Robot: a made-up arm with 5 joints.
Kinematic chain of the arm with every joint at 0, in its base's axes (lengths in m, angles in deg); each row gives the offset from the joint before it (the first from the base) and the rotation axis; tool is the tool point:
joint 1: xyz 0 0 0.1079 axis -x
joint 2: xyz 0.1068 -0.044 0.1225 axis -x
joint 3: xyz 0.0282 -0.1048 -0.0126 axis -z
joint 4: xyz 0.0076 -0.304 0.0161 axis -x
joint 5: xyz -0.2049 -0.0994 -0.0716 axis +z
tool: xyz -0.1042 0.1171 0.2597
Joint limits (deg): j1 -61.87..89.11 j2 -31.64..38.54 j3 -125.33..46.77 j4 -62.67..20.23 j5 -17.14..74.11
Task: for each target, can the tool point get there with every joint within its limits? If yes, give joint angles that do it. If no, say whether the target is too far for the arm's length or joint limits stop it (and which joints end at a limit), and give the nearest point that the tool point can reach.
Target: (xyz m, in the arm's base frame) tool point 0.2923 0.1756 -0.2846
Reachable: no: joint limits stop it (at a limit: joint 1, joint 2, joint 4, joint 5) | nearest point 0.4160 -0.0280 -0.5527 | short by 0.359 m
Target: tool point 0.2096 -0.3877 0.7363
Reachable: yes | joints 31.33 6.16 -44.85 -40.47 9.72
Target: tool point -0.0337 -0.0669 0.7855
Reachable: yes | joints 30.63 29.87 -23.23 -3.72 9.94
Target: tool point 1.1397 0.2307 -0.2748
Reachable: no: too far | nearest point 0.7491 -0.0516 -0.1682 | short by 0.494 m
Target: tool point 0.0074 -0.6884 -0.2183
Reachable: yes | joints -43.54 1.80 -23.60 -45.59 32.92
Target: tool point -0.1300 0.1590 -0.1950
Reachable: no: joint limits stop it (at a limit: joint 1, joint 2, joint 3, joint 4) | nearest point -0.2158 0.2812 0.0821 | short by 0.315 m
